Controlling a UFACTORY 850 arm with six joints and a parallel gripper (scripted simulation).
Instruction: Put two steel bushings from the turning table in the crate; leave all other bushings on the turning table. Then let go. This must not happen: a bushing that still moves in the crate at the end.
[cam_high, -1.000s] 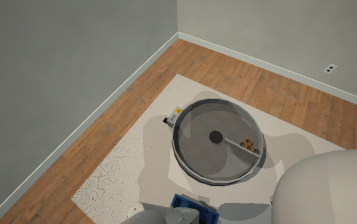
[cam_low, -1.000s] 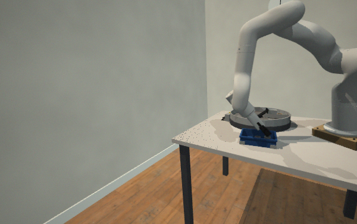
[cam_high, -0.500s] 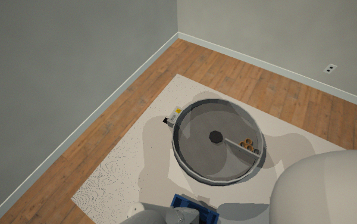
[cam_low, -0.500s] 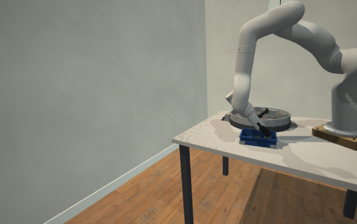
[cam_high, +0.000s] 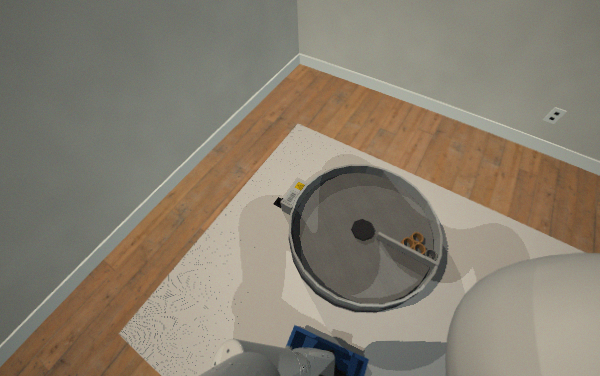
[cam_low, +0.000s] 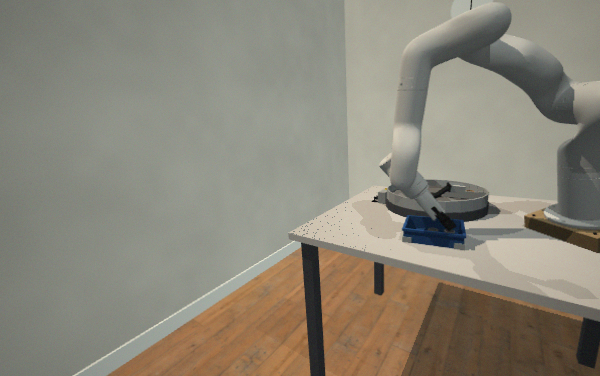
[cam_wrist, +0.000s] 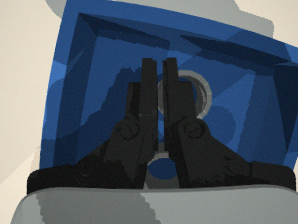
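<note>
Right now my hand is 40 mm short of the blue crate, 30 mm above it and 20 mm to the right of it. Round my hand: grey turning table: 360 mm to the right, 80 mm ahead.
</note>
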